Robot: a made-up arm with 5 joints.
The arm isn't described. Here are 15 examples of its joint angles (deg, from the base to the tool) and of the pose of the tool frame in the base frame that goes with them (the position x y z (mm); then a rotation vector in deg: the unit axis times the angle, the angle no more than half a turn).
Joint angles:
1: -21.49 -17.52 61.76 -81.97 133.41
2: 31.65 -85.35 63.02 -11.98 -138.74
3: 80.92 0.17 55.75 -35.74 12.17
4: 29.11 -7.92 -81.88 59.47 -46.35
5: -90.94 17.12 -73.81 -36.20 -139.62
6: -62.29 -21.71 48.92 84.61 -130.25
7: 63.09 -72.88 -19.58 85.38 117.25
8: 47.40 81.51 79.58 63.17 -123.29
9: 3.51 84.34 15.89 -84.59 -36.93
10: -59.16 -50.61 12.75 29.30 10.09
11: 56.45 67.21 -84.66 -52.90 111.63
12: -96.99 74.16 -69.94 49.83 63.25
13: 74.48 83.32 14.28 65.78 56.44
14: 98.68 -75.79 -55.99 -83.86 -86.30
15: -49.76 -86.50 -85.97 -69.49 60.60
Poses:
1: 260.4 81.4 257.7 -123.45 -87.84 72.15
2: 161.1 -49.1 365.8 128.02 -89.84 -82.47
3: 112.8 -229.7 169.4 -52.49 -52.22 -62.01
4: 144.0 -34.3 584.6 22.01 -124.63 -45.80
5: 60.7 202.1 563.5 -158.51 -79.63 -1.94
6: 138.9 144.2 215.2 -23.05 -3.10 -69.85
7: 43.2 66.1 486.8 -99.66 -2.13 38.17
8: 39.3 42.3 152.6 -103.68 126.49 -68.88
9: 275.2 -6.6 -38.0 23.60 -72.17 -36.88
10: 136.1 122.4 462.7 45.03 -92.61 48.57
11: 287.3 -316.8 346.0 -160.58 -20.73 12.38
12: 13.9 408.5 149.4 15.61 -47.29 150.54
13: 102.9 -96.0 -37.2 66.31 32.25 -17.89
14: 121.8 299.8 382.6 -6.62 -78.93 153.90
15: -164.2 -267.5 212.4 2.28 32.46 105.13
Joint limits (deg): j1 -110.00..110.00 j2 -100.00..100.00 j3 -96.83..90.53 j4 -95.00..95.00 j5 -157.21..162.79
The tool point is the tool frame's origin. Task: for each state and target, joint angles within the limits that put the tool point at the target. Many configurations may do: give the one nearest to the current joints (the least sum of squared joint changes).
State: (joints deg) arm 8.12 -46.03 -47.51 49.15 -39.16
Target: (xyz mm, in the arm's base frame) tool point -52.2 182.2 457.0
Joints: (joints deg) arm 54.58 -84.22 -42.37 70.30 -39.16
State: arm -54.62 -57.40 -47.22 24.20 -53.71
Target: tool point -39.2 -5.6 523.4
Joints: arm -6.08 -74.12 -21.78 41.23 -53.71
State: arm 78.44 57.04 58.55 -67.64 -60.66
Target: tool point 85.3 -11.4 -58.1
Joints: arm 55.02 100.00 40.14 -52.48 -60.66
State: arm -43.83 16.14 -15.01 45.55 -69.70
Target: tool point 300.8 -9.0 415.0
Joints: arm 3.72 -19.69 -5.94 60.39 -69.70
